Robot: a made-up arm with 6 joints.
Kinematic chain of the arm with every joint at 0, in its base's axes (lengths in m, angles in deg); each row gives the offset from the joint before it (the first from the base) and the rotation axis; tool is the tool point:
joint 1: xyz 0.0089 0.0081 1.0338 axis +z
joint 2: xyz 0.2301 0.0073 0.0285 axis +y
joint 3: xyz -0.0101 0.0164 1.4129 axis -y
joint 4: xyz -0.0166 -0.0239 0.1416 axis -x
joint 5: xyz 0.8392 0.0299 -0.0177 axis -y
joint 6: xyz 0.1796 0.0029 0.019 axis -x
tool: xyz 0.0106 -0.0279 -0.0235
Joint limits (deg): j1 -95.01..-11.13 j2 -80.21..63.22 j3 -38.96..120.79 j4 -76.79..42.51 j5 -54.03..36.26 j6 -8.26..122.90
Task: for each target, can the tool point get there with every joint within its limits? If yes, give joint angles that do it. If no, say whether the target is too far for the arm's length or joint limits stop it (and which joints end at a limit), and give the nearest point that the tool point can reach.
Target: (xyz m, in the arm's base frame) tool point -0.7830 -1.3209 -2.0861
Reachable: no: too far | nearest point -0.1455 -1.4454 0.6792 | short by 2.841 m
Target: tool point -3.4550 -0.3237 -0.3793
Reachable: no: too far | nearest point -1.9874 0.3211 0.7587 | short by 1.966 m
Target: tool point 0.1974 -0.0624 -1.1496
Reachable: no: joint limits stop it (at a limit: joint 2, joint 3, joint 6) | nearest point 1.2545 -0.4578 0.7077 | short by 2.173 m
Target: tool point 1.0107 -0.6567 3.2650
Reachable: yes | joints -34.03 17.01 63.18 20.91 10.48 42.58
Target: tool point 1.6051 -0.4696 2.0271
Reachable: yes | joints -17.76 21.21 -2.86 -18.08 -21.82 2.38
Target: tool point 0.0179 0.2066 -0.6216
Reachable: no: joint limits stop it (at a limit: joint 1, joint 2, joint 3, joint 6) | nearest point 1.2841 -0.2211 0.7356 | short by 1.905 m
